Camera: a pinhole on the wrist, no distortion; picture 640 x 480 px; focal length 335.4 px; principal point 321.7 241.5 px. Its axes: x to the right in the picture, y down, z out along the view. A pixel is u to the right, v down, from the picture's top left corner.
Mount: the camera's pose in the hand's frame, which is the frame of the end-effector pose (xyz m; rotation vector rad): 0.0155 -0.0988 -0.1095 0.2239 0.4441 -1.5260
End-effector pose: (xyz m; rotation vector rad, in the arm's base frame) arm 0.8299 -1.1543 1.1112 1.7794 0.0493 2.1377
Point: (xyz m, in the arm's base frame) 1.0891 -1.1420 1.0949
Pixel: 141.0 118.9
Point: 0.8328 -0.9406 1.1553
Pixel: 457.0 443.9
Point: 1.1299 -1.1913 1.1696
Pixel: 87.9 176.9
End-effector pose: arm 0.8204 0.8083 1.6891 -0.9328 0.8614 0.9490
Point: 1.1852 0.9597 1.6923
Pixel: 360.4 322.7
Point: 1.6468 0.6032 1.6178
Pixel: outside the picture
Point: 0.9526 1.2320 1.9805
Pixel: 148.7 117.9
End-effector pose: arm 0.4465 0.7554 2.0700 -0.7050 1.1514 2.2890
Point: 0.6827 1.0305 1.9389
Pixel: 498.9 128.7
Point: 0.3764 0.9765 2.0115
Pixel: 187.4 336.3
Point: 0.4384 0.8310 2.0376
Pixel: 40.4 257.2
